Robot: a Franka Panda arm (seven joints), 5 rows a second.
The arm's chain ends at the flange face. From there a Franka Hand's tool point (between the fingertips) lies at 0.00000 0.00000 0.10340 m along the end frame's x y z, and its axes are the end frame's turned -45 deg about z.
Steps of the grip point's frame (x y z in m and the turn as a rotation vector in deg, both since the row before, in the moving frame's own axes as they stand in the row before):
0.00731 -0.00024 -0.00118 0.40 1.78 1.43
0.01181 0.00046 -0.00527 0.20 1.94 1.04
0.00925 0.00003 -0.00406 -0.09 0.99 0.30
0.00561 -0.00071 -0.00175 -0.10 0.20 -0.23
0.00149 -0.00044 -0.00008 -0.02 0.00 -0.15
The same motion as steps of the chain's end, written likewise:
0.00320 -0.00258 -0.00113 1.54 0.98 1.43
0.00643 -0.00532 -0.00521 1.51 1.23 1.04
0.00518 -0.00537 -0.00404 0.64 0.76 0.30
0.00308 -0.00434 -0.00175 0.07 0.21 -0.23
0.00072 -0.00139 -0.00008 -0.01 0.01 -0.15

